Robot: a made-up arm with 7 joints. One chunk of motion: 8 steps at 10 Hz.
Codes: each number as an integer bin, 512 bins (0 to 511) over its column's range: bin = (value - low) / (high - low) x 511, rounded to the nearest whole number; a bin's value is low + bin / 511 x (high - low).
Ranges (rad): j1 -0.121..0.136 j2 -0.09..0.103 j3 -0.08..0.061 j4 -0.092..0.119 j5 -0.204..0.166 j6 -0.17..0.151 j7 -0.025..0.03
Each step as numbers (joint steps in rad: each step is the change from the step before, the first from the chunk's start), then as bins.
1 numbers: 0.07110 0.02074 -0.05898 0.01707 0.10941 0.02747 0.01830
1 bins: 382 293 76 264 433 314 402
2 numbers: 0.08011 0.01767 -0.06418 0.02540 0.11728 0.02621 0.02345
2 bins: 400 285 57 284 444 312 450
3 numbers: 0.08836 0.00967 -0.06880 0.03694 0.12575 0.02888 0.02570
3 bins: 416 264 41 312 455 317 471
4 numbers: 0.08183 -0.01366 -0.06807 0.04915 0.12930 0.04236 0.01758
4 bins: 403 202 43 342 460 338 396
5 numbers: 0.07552 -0.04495 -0.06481 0.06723 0.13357 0.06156 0.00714
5 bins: 391 119 55 386 466 369 299
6 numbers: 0.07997 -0.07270 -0.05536 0.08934 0.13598 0.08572 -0.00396
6 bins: 400 46 89 439 470 407 195
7 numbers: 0.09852 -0.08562 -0.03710 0.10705 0.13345 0.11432 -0.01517
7 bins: 436 12 155 482 466 453 91
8 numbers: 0.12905 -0.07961 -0.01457 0.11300 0.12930 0.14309 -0.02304
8 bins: 497 28 237 496 460 498 18
